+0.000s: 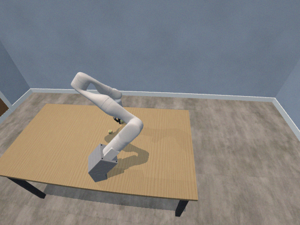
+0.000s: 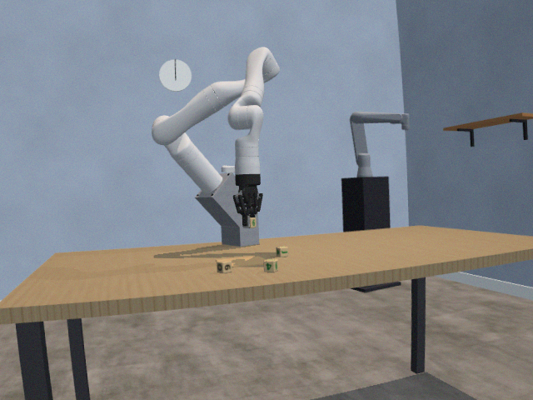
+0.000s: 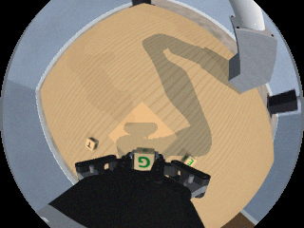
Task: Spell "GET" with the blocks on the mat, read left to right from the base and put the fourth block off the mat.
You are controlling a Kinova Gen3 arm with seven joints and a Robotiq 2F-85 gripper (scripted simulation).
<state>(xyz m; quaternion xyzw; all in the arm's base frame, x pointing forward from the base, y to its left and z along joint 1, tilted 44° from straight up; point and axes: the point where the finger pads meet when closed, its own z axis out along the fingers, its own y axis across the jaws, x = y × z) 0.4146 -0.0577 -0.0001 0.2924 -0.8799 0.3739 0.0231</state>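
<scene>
Now: hand 120 mm above the mat, 20 mm to the left of it and 10 mm past it. Also, from my hand: T block (130 mm to the right, 110 mm below, 110 mm ahead); then G block (right at my hand).
</scene>
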